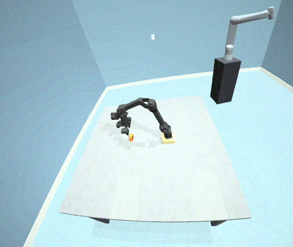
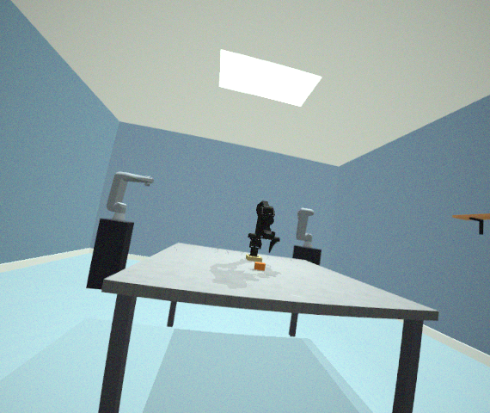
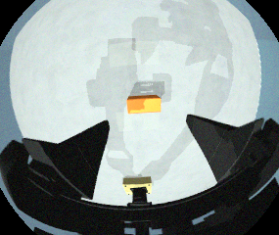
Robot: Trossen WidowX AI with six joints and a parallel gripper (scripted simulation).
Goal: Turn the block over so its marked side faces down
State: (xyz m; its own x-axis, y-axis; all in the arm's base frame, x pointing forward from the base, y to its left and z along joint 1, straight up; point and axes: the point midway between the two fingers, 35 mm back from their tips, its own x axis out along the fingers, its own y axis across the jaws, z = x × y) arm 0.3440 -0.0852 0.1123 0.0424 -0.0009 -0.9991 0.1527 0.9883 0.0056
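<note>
Now: gripper tip 10 mm past the block and 90 mm above it.
</note>
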